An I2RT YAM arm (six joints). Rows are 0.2 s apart.
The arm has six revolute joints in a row. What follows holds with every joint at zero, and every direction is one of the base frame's.
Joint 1 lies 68 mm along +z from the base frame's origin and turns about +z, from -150 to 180 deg.
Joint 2 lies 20 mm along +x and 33.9 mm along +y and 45.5 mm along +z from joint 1 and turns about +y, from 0 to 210 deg.
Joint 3 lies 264 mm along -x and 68.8 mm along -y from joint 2 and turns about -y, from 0 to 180 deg.
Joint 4 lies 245 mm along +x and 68.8 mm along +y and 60 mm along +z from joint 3 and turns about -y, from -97 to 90 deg.
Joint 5 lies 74 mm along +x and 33.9 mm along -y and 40.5 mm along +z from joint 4 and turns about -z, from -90 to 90 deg.
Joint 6 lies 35.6 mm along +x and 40.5 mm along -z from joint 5 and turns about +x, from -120 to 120 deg.
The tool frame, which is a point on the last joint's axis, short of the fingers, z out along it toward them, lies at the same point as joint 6; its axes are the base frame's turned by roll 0, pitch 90 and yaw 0 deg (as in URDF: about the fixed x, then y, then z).
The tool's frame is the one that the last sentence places.
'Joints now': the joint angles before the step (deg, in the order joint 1, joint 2, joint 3, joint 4, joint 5, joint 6). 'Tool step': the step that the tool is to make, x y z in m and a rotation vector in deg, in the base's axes. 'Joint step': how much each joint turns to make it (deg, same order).
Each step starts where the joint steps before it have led.
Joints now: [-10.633 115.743 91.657 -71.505 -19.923 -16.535]
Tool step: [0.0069 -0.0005 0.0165 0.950 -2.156 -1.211]
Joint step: [-0.007 -0.001 3.796 -1.439 -1.420 1.174]
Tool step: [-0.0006 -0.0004 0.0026 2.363 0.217 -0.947]
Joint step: [-0.277 -0.006 0.449 -0.890 -2.317 0.575]
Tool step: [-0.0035 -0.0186 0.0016 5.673 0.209 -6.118]
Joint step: [-3.340 0.011 0.017 -0.244 -5.662 2.694]
